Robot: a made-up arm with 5 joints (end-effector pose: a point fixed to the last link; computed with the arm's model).
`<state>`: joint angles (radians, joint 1 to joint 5).
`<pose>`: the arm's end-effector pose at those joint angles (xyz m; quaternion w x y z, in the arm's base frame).
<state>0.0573 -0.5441 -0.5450 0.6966 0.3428</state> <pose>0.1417 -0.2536 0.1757 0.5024 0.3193 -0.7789 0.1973</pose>
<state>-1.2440 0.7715 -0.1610 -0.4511 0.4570</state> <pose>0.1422 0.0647 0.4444 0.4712 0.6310 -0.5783 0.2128</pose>
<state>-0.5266 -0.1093 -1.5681 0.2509 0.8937</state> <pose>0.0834 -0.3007 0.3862 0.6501 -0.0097 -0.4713 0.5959</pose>
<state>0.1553 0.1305 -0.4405 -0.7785 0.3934</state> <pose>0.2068 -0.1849 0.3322 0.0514 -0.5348 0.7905 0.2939</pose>
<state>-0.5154 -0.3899 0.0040 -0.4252 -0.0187</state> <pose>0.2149 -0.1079 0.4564 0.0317 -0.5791 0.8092 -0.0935</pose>
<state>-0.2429 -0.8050 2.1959 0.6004 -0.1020</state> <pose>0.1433 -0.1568 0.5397 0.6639 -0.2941 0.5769 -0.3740</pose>
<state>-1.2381 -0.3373 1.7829 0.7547 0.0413</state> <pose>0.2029 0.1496 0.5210 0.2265 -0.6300 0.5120 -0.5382</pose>
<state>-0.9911 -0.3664 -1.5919 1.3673 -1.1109</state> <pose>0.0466 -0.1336 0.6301 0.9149 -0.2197 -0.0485 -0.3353</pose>
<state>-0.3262 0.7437 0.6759 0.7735 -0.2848</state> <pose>0.1597 -0.1134 0.3545 0.0486 0.9334 -0.2668 0.2351</pose>
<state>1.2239 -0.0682 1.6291 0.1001 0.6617</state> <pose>0.1365 -0.2860 0.1087 0.7105 0.0867 0.3476 0.6057</pose>
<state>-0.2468 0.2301 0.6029 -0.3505 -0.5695</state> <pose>0.1734 -0.1498 0.4569 0.3157 -0.8996 0.2945 0.0658</pose>
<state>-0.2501 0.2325 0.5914 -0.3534 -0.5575</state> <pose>0.1734 -0.1487 0.4568 0.3094 -0.8996 0.3006 0.0685</pose>
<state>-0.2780 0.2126 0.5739 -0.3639 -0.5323</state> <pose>0.1740 -0.1428 0.4612 0.2933 -0.8976 0.3225 0.0656</pose>
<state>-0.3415 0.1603 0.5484 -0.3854 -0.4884</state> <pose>0.1756 -0.1295 0.4716 0.2639 -0.8908 0.3662 0.0526</pose>
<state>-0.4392 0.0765 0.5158 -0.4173 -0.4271</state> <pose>0.1783 -0.1081 0.4867 0.2244 -0.8749 0.4284 0.0260</pose>
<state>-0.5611 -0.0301 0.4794 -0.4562 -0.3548</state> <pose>0.1818 -0.0795 0.5033 0.1819 -0.8474 0.4986 -0.0158</pose>
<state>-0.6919 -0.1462 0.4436 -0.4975 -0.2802</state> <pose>0.1854 -0.0468 0.5178 0.1451 -0.8097 0.5643 -0.0693</pose>
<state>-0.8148 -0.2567 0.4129 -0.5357 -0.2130</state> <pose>0.1886 -0.0144 0.5282 0.1196 -0.7686 0.6156 -0.1262</pose>
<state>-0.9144 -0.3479 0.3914 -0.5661 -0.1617</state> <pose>0.1909 0.0129 0.5342 0.1062 -0.7329 0.6485 -0.1761</pose>
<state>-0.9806 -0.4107 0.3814 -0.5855 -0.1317</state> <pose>0.1920 0.0315 0.5372 0.1018 -0.7095 0.6645 -0.2113</pose>
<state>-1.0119 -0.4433 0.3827 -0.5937 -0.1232</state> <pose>0.1922 0.0404 0.5387 0.1024 -0.7005 0.6681 -0.2292</pose>
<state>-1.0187 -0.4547 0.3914 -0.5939 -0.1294</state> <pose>0.1918 0.0425 0.5395 0.1053 -0.7015 0.6646 -0.2348</pose>
